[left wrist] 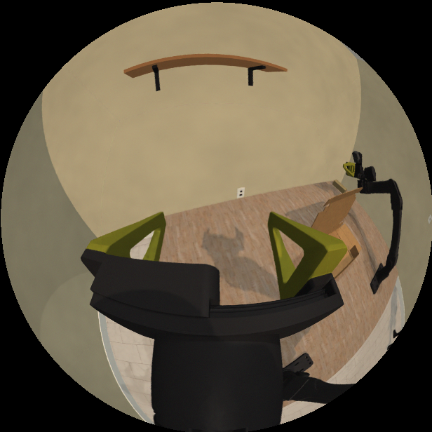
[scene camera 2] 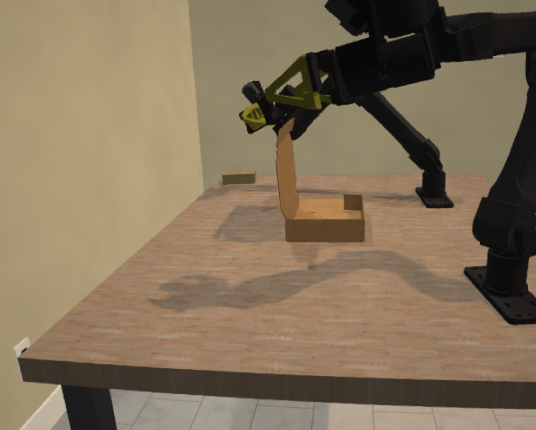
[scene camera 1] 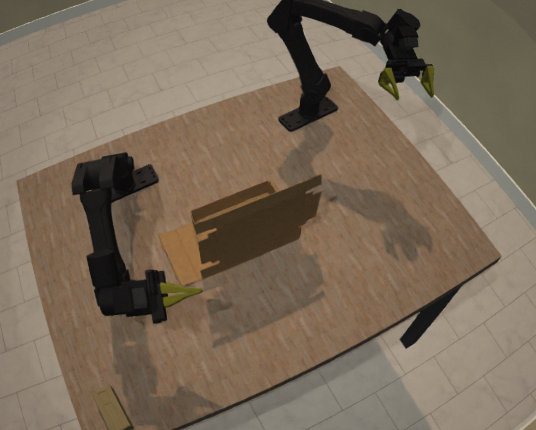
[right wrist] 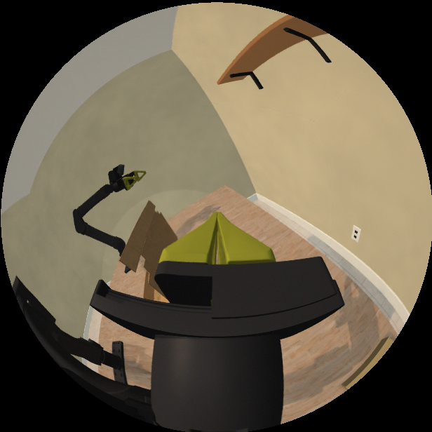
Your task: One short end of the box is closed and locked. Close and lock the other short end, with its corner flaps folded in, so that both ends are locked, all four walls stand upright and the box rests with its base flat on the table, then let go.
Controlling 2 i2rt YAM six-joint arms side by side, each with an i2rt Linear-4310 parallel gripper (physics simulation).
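Frame: origin at the left arm's base, x ahead, y left, z up, level; metres.
Seen in the pictures: left gripper, fingertip midpoint: [scene camera 2: 281,94] [scene camera 1: 415,97]; right gripper, fingertip midpoint: [scene camera 2: 242,117] [scene camera 1: 202,290]; left arm's base, link origin: [scene camera 2: 504,294] [scene camera 1: 308,114]; right arm's base, link origin: [scene camera 2: 433,198] [scene camera 1: 124,186].
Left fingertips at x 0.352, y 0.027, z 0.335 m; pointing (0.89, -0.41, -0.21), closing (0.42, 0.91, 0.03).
Observation:
Offsets run from my left fingertips to a thing's top centre. "pt": to the spot under its first point.
The brown cardboard box [scene camera 1: 252,232] [scene camera 2: 325,230] [left wrist: 334,212] [right wrist: 159,237] sits on the table with its tall lid panel {pt dx -0.009, dy -0.444, dz -0.201 m} [scene camera 2: 287,172] standing up. In scene camera 2 its near short end stands upright and closed. At the other short end, the end flap {pt dx -0.126, dy -0.614, dz -0.331 m} [scene camera 1: 181,254] lies folded out flat at the left in scene camera 1. A small piece {pt dx -0.178, dy -0.543, dz -0.309 m} [scene camera 2: 353,202] stands inside the far right corner in scene camera 2. My right gripper [scene camera 1: 201,290] [right wrist: 216,217] is shut and empty, above the table near the end flap. My left gripper [scene camera 1: 415,96] [left wrist: 216,217] is open and empty, high beyond the table's edge.
A small olive block {dx +0.150, dy -0.970, dz -0.300 m} [scene camera 1: 112,409] [scene camera 2: 239,177] [left wrist: 339,186] lies near a table corner. The left arm's base [scene camera 1: 308,115] and the right arm's base [scene camera 1: 145,176] stand along the table's far side in scene camera 1. A shelf [left wrist: 205,59] hangs on the wall.

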